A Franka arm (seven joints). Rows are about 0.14 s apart.
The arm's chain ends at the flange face. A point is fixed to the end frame.
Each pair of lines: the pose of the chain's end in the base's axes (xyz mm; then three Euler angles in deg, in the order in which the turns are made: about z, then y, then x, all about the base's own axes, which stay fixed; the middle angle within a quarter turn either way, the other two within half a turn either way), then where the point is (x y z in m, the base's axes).
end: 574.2 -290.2 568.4 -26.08 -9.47 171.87
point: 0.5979 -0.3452 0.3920
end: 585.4 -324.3 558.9 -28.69 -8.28 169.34
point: 0.6142 -0.3846 0.3850
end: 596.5 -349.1 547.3 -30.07 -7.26 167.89
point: 0.6292 -0.4124 0.3752
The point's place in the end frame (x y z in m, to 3 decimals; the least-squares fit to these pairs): 0.035 0.050 0.176
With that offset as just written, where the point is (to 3 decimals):
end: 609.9 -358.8 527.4 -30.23 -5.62 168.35
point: 0.648 -0.420 0.356
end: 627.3 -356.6 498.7 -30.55 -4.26 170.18
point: 0.670 -0.412 0.326
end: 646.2 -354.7 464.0 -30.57 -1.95 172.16
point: 0.696 -0.404 0.291
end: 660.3 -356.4 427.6 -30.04 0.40 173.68
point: 0.717 -0.401 0.256
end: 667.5 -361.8 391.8 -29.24 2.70 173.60
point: 0.731 -0.407 0.223
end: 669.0 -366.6 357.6 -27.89 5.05 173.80
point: 0.739 -0.413 0.191
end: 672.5 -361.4 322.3 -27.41 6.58 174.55
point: 0.746 -0.406 0.157
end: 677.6 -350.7 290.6 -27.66 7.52 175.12
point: 0.754 -0.393 0.126
